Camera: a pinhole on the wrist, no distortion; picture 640 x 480 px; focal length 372.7 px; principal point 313.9 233.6 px. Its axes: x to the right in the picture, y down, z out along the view. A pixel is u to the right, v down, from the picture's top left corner.
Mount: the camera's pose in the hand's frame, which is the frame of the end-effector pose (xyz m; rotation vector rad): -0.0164 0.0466 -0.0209 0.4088 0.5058 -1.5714
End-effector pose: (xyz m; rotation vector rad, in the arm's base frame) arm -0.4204 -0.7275 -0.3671 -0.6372 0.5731 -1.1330
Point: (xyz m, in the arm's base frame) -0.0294 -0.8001 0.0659
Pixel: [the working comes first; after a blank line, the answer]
In the camera's frame: -0.2203 0.1306 0.5650

168.6 319.7
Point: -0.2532 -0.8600 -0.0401
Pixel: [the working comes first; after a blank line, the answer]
In the camera's frame: -0.0190 0.1451 0.4095

296.6 365.7
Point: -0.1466 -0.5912 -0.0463
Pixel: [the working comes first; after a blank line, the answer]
In the camera's frame: -0.1934 -0.0856 0.4149

140.2 156.7
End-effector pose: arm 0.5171 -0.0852 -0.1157 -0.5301 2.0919 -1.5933
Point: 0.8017 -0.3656 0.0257
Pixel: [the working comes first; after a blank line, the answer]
In the camera's frame: 0.0221 -0.0981 0.4518

332.1 152.7
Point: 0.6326 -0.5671 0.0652
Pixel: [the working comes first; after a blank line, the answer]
In the camera's frame: 0.0477 0.1459 0.5546

345.9 331.7
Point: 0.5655 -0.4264 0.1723
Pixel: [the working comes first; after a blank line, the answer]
In the camera's frame: 0.1994 0.1243 0.4439

481.3 338.0
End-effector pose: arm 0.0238 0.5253 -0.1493 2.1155 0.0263 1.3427
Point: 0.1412 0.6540 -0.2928
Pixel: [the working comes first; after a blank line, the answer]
In the camera's frame: 0.1644 0.0005 0.2217

590.2 234.4
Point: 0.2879 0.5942 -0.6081
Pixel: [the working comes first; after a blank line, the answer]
In the camera's frame: 0.1779 -0.2163 0.4998

446.6 72.3
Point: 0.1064 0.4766 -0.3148
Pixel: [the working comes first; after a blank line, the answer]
In the camera's frame: 0.0164 -0.1020 0.1938

345.5 37.5
